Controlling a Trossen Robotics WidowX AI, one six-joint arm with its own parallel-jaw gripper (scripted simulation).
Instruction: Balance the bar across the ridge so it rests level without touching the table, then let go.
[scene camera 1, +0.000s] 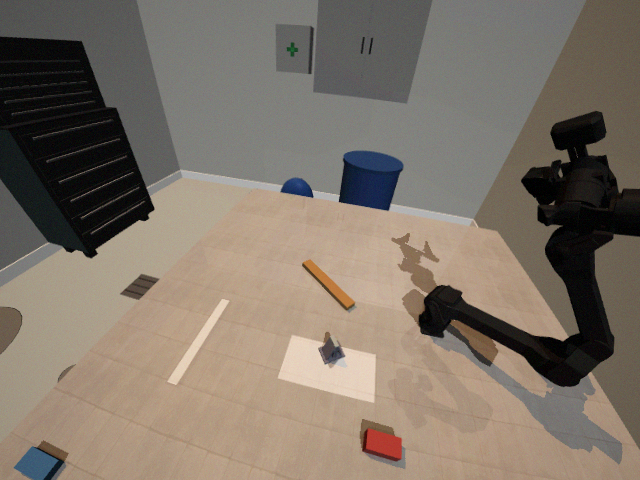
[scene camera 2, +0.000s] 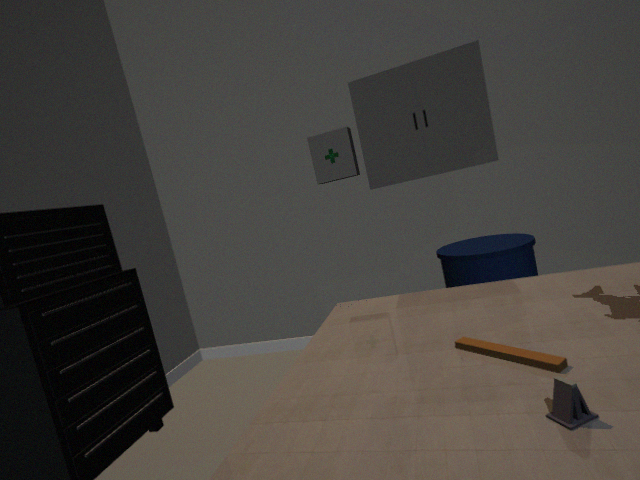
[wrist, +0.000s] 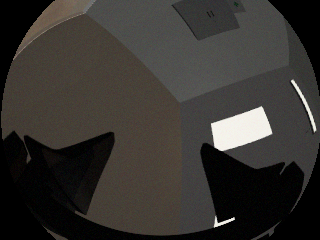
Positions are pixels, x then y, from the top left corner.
My gripper shows in scene camera 1 (593, 138) and in the wrist view (159, 143); in scene camera 2 it is out of frame. An orange bar shows in scene camera 1 and in scene camera 2; in the wrist view it is out of frame. The same spot on the orange bar: (scene camera 1: 335, 291) is (scene camera 2: 525, 354).
